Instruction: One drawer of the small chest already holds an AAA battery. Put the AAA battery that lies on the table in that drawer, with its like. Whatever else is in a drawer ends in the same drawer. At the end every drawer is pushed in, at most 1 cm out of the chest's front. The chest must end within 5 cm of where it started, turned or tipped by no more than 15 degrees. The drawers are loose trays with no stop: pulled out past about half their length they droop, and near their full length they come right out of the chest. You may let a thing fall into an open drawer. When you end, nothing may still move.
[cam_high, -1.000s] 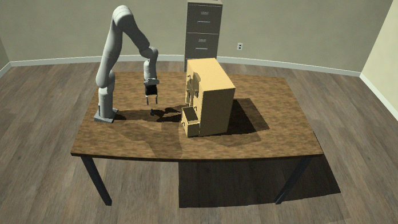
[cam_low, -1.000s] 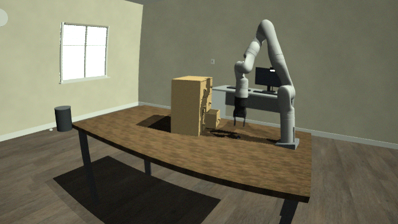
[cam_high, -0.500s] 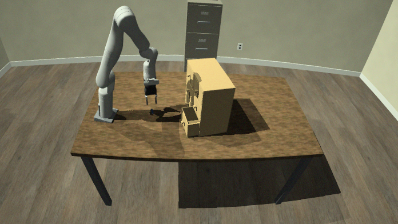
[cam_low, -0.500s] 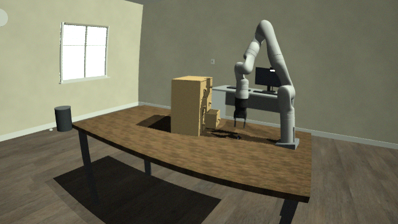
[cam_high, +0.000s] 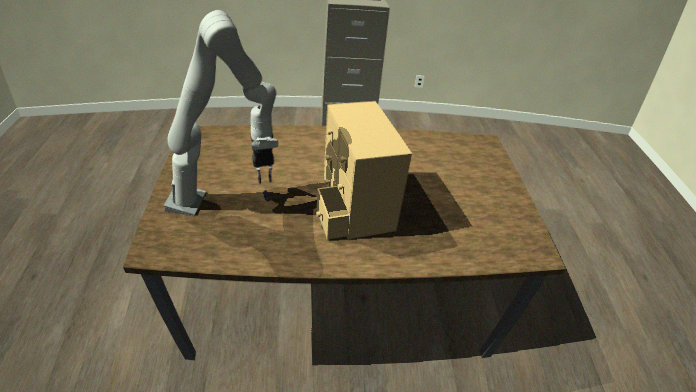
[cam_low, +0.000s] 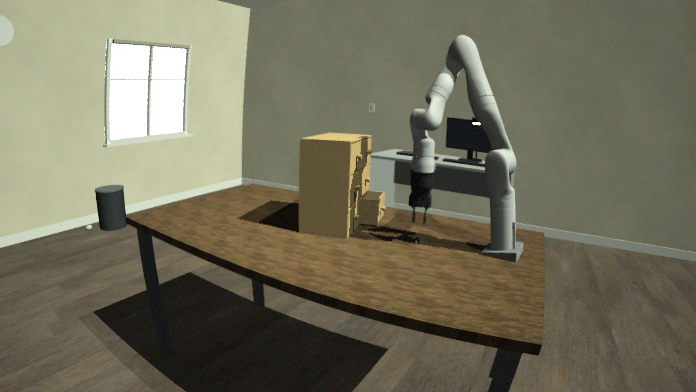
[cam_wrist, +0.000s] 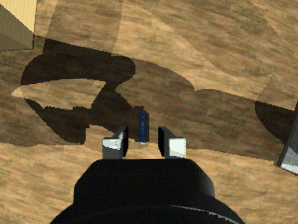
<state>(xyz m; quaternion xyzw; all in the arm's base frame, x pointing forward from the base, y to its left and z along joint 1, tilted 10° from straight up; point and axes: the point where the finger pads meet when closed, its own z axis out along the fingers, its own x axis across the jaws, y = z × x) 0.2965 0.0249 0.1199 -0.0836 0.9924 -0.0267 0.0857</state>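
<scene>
The blue AAA battery lies 8 cm below my hand.
</scene>
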